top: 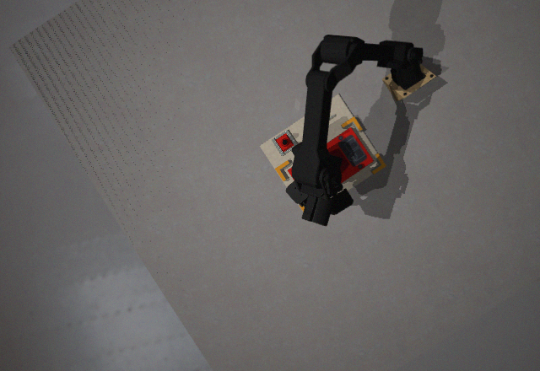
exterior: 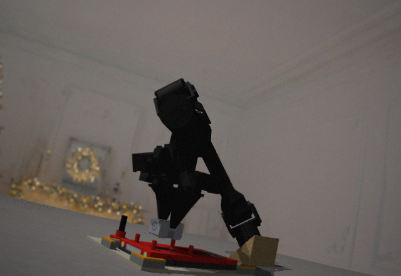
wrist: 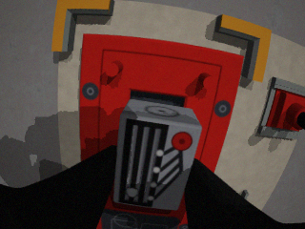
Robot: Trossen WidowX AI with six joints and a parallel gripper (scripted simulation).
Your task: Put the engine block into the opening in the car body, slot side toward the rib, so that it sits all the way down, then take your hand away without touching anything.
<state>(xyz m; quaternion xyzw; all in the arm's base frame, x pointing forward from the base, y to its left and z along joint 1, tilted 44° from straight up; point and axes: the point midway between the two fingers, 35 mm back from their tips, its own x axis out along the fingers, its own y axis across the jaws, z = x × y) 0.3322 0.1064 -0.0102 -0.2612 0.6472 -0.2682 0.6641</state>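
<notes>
My gripper tip is 1 cm above the grey engine block.
</notes>
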